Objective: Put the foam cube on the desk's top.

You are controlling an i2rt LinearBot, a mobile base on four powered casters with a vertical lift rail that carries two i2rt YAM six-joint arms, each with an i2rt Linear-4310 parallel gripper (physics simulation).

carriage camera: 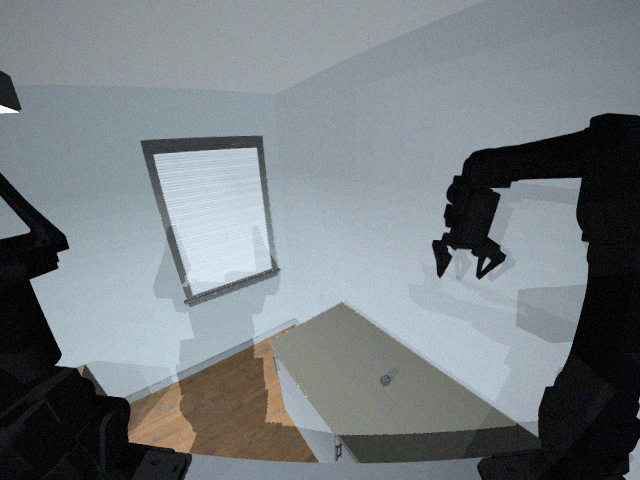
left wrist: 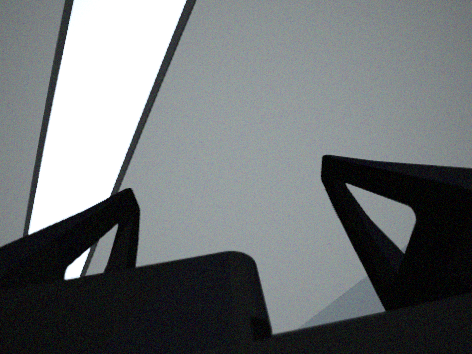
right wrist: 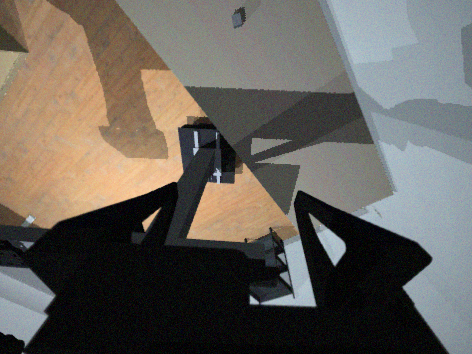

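Pixels of known places: left gripper, fingertip midpoint: (left wrist: 230, 182); right gripper, fingertip midpoint: (carriage camera: 458, 277) (right wrist: 237, 192); left arm's base, link origin: (carriage camera: 118, 476).
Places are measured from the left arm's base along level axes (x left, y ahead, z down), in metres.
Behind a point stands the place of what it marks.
A small grey cube (carriage camera: 385, 380) @[x -0.581, y 0.583, z 0.600 m] (right wrist: 238, 19) @[x -0.588, y 0.594, z 0.600 m] rests on the beige-grey top (carriage camera: 341, 346) @[x -0.381, y 0.825, z 0.633 m] (right wrist: 280, 60) @[x -0.768, y 0.474, z 0.633 m] of a long low cabinet with white doors. Whether this cabinet is the desk named in the task I cannot tell. My right gripper (carriage camera: 460, 277) @[x -0.629, y 0.336, z -0.137 m] (right wrist: 237, 192) @[x -0.629, y 0.336, z -0.137 m] is open and empty, pointing down. In the carriage view it hangs well above the cabinet top, to the right of the cube; in the right wrist view the cube lies beyond its fingertips, near the top edge. My left gripper (left wrist: 230, 182) @[x -0.004, y 0.030, z -0.436 m] is open and empty, facing the ceiling and a bright lamp (left wrist: 110, 90) @[x 0.065, y 0.004, z -0.534 m].
A wall runs along the cabinet's far long side. A window (carriage camera: 201, 144) @[x 0.609, y 1.578, z -0.515 m] is in the back wall. Wooden floor (carriage camera: 232, 408) @[x 0.526, y 0.936, z 1.542 m] (right wrist: 60, 145) @[x 1.445, y -0.353, z 1.543 m] lies left of the cabinet. A beige piece of furniture (right wrist: 7, 70) @[x 1.516, y 0.381, z 1.464 m] shows partly at the left. Dark robot parts (right wrist: 197, 165) @[x -0.312, y -0.166, z 0.877 m] stand beside the cabinet's edge.
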